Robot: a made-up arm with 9 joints. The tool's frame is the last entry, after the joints.
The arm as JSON. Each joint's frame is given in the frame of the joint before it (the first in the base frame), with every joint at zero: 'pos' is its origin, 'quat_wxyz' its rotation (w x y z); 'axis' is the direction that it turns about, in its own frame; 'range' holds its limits. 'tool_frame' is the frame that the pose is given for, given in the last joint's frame.
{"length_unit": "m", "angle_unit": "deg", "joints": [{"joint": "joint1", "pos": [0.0, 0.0, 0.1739], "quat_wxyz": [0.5, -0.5, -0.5, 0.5], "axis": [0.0, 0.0, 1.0], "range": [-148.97, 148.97]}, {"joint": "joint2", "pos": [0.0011, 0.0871, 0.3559], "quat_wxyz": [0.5, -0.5, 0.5, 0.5], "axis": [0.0, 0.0, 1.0], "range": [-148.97, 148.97]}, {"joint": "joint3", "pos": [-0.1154, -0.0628, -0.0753], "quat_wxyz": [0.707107, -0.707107, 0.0, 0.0], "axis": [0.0, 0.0, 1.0], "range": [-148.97, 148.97]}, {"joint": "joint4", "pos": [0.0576, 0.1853, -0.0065], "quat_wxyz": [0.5, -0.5, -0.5, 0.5], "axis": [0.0, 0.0, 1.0], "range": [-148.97, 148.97]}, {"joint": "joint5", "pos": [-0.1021, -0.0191, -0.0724], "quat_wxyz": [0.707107, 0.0, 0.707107, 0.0], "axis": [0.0, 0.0, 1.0], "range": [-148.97, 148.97]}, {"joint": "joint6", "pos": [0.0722, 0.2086, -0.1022], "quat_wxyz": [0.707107, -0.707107, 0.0, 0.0], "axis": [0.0, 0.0, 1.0], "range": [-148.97, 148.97]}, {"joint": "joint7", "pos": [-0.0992, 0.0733, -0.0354], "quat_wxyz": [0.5, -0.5, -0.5, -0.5], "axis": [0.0, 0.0, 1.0], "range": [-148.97, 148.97]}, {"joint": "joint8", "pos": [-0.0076, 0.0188, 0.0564], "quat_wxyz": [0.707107, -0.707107, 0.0, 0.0], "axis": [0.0, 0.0, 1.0], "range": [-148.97, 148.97]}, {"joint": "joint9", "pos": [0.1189, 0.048, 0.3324], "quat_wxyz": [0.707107, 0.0, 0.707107, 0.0], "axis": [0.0, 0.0, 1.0], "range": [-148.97, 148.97]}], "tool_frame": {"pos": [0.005, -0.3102, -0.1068], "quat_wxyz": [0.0, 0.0, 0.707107, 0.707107]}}
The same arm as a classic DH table. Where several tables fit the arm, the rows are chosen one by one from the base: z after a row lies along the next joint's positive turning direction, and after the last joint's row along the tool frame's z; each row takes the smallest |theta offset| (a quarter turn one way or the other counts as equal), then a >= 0, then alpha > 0; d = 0 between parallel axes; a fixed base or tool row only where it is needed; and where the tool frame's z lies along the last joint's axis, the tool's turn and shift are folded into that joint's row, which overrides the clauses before.
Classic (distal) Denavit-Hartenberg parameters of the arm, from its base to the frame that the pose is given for. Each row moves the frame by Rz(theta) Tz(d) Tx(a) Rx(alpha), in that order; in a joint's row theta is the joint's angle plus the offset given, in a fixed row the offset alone. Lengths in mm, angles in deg.
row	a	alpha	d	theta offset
base (fixed)	0	90	173.9	-90
joint1	-1.1	90	355.9	0
joint2	115.4	90	11.8	90
joint3	185.3	-90	-69.3	-90
joint4	19.1	-90	-130	-90
joint5	72.2	-90	-204.3	90
joint6	-99.2	-90	173.2	0
joint7	7.6	90	129.7	90
joint8	48	90	351.2	-90
joint9	5	-90	12.1	-90
tool (fixed)	0	0	-310.2	180
Joint limits (deg, base to tool): -148.97..148.97 -148.97..148.97 -148.97..148.97 -148.97..148.97 -148.97..148.97 -148.97..148.97 -148.97..148.97 -148.97..148.97 -148.97..148.97

